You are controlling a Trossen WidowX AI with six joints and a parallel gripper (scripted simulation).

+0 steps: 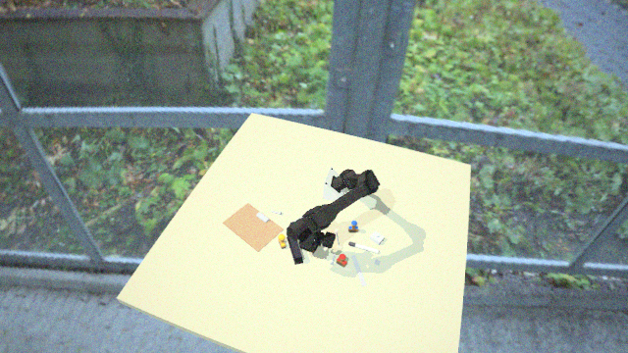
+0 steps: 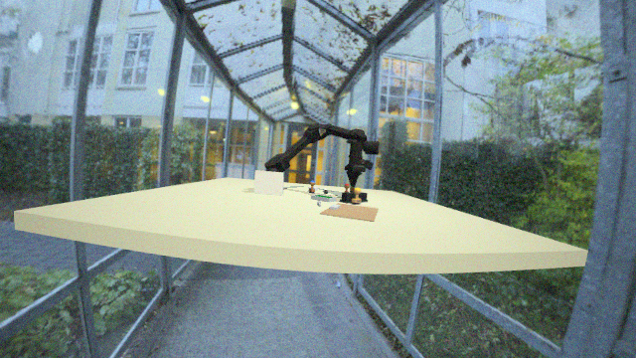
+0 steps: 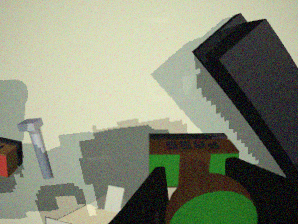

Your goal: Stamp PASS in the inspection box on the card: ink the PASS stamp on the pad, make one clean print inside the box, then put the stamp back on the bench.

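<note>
My gripper tip is 15 cm past the green ink pad, 6 cm to the left of it and 5 cm above it. Round my gripper tip: green stamp (right at my gripper tip); then pale card (10 cm behind, 7 cm to the left, 6 cm below); then yellow stamp (13 cm to the right, 4 cm below, 2 cm behind).
</note>
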